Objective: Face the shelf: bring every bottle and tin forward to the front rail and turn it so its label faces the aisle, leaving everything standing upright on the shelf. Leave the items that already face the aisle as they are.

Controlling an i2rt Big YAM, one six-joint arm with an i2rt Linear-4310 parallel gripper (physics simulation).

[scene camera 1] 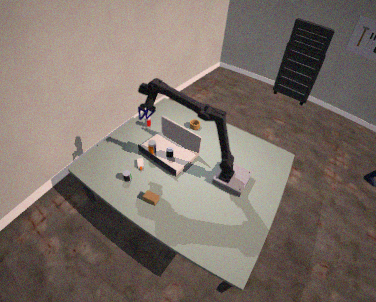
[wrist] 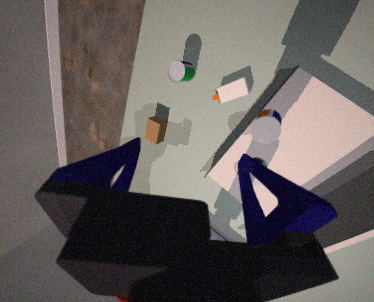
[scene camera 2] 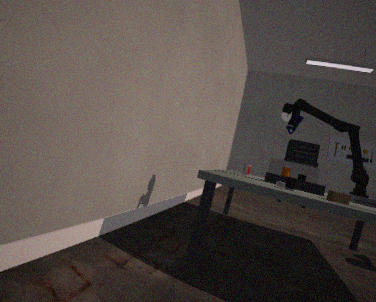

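The shelf has a pale floor, an upright back panel and a dark front rail. A tin with an orange and blue label stands upright near the rail; its orange part shows on the rail side. A dark tin stands upright farther back from the rail, partly hidden by a finger in the wrist view. Its label cannot be read. My gripper is open and empty, high above the table beyond the shelf's far end.
In front of the shelf are a green tin with a grey top, a white box with an orange end and a brown block. A red-and-white bottle and orange bowl stand beyond.
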